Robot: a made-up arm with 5 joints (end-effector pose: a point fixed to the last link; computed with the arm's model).
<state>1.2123 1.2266 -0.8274 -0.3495 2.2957</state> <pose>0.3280 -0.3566 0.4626 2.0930 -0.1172 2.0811</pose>
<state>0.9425 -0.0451 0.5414 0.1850 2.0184</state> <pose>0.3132 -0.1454 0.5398 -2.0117 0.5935 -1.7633</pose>
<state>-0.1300 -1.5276 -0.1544 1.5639 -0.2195</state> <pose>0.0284 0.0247 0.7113 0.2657 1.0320 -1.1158</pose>
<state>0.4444 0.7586 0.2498 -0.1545 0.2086</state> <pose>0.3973 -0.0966 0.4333 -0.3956 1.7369 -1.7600</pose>
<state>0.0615 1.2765 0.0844 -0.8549 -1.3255</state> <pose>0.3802 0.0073 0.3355 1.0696 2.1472 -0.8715</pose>
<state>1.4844 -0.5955 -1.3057 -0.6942 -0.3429</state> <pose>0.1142 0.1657 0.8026 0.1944 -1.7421 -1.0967</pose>
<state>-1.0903 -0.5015 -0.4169 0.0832 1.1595</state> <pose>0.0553 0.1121 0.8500 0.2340 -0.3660 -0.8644</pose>
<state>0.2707 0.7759 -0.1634 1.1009 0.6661</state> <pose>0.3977 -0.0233 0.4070 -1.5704 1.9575 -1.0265</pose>
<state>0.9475 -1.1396 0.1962 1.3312 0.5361</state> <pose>0.1889 -0.0366 0.6986 -0.1763 1.2606 -2.3728</pose>
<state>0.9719 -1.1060 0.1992 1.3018 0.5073</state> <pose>0.1913 -0.0454 0.6991 -0.1272 1.2903 -2.3846</pose>
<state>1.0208 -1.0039 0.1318 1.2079 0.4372</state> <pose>0.1945 -0.0630 0.7151 0.0205 1.2586 -2.4328</pose>
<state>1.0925 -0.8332 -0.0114 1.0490 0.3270</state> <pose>0.1966 -0.0904 0.7450 0.2587 1.1379 -2.4990</pose>
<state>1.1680 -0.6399 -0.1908 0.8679 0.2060</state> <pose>0.1957 -0.1209 0.7766 0.5059 0.9467 -2.5409</pose>
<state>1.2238 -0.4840 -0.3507 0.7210 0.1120</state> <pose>0.1924 -0.1436 0.7999 0.6778 0.7532 -2.5452</pose>
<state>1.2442 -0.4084 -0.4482 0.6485 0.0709</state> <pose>0.1901 -0.1508 0.8132 0.7446 0.6279 -2.5343</pose>
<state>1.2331 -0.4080 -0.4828 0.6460 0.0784</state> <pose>0.1900 -0.1444 0.8197 0.7332 0.5798 -2.5277</pose>
